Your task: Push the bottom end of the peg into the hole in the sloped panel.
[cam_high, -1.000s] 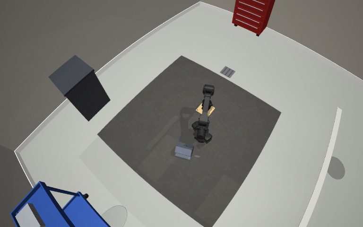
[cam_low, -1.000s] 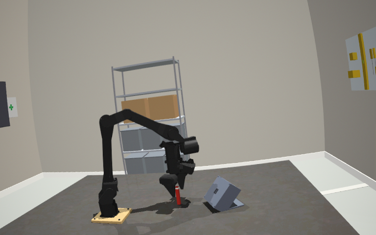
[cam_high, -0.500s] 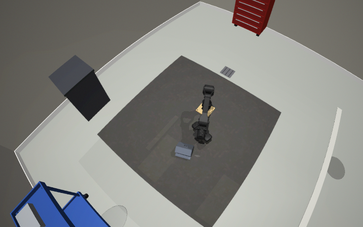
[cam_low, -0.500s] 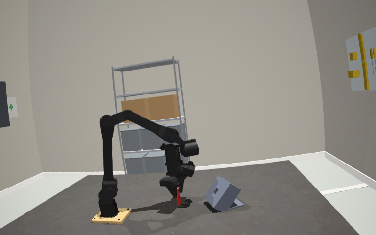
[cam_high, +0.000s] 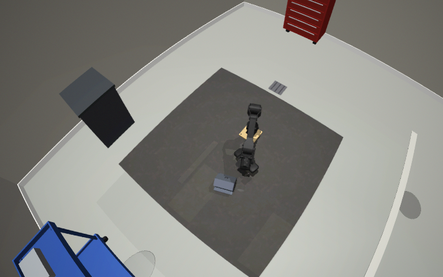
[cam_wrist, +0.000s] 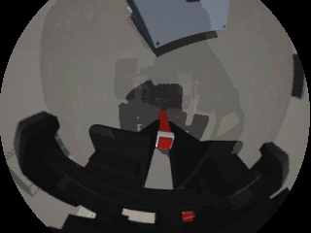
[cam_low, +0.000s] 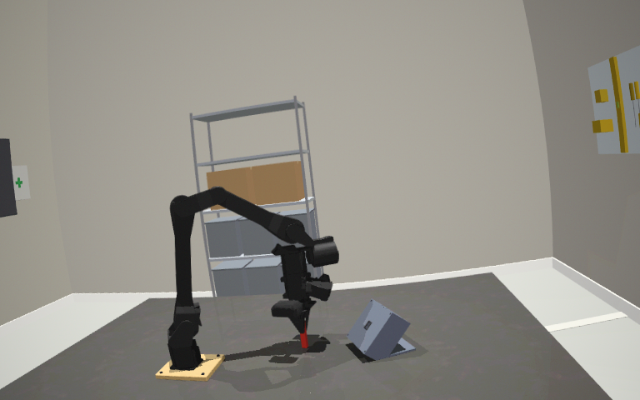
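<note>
My gripper tip is now 18 cm short of the grey sloped panel, 3 cm to the left of it and 1 cm below it. The rest, counted from my gripper tip: red peg (2 cm above).
</note>
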